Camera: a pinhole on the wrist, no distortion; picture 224 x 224 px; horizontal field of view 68.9 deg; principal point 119.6 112.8 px. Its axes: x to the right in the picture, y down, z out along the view. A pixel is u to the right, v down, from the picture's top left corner.
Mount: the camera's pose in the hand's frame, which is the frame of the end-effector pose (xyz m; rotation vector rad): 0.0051 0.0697 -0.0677 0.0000 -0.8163 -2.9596
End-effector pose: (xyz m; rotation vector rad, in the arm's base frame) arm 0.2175 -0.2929 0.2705 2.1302 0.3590 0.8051
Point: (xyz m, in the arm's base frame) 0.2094 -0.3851 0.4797
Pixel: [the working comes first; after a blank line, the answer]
In the camera's frame: -0.0412 -0.1171 0.0936

outside the picture
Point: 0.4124 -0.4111 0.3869
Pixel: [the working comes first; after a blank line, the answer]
In the camera's frame: -0.1344 0.0390 0.2258

22 141
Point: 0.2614 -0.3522 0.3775
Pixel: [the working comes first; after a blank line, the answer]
In the camera's frame: -0.0455 0.0022 0.0950

41 116
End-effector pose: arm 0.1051 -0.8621 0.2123 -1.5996 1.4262 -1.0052
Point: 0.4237 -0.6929 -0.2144
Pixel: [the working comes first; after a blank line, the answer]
In the camera's frame: 0.1795 0.1122 0.5550

172 146
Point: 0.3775 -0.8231 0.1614
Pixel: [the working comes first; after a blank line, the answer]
In the camera's frame: 0.0446 0.2879 0.2215

outside the picture
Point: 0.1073 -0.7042 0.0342
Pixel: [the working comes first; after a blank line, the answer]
In the camera's frame: 0.1717 -0.0027 0.1693

outside the picture
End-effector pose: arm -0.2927 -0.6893 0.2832 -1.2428 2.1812 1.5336
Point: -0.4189 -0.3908 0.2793
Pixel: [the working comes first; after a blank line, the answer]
In the camera's frame: 0.0811 0.1347 0.3364

159 178
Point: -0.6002 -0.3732 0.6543
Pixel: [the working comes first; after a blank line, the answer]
In the camera's frame: 0.1664 -0.2564 0.4531

180 20
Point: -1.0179 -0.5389 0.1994
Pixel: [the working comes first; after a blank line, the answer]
In the camera's frame: -0.4396 -0.0995 0.5837

outside the picture
